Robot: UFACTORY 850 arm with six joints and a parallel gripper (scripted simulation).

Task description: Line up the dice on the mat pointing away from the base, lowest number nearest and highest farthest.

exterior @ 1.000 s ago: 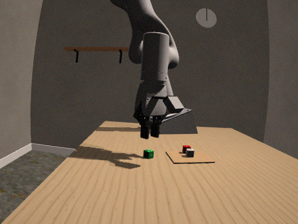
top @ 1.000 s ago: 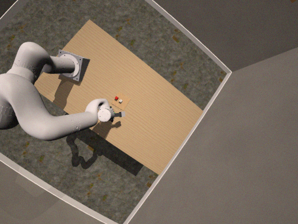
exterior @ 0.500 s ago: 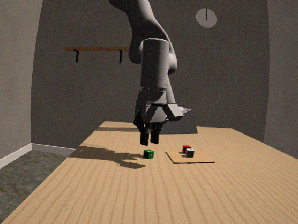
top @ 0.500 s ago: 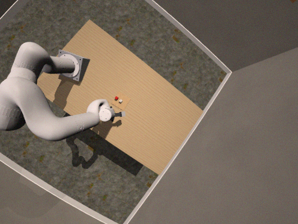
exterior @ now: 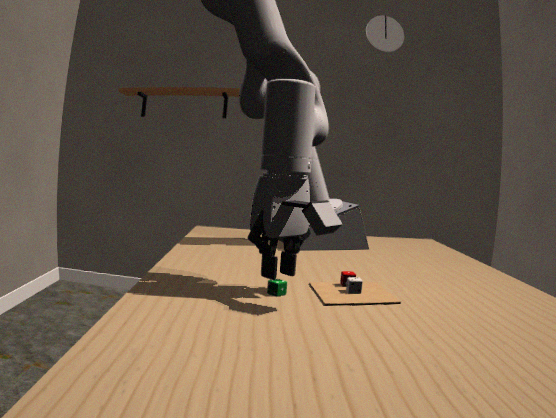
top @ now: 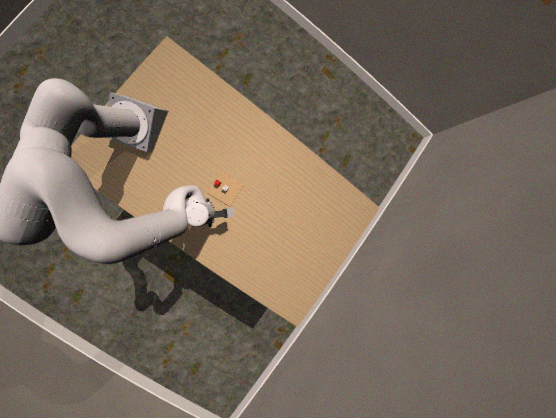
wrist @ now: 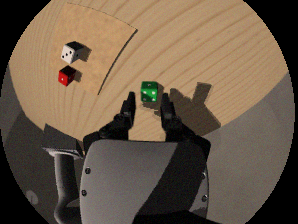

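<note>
The green die is 40 mm below my hand. Round my hand: white die 10 mm behind, 140 mm to the left, 40 mm below; red die 60 mm behind, 140 mm to the left, 40 mm below; tan mat 10 mm behind, 140 mm to the left, 50 mm below.
</note>
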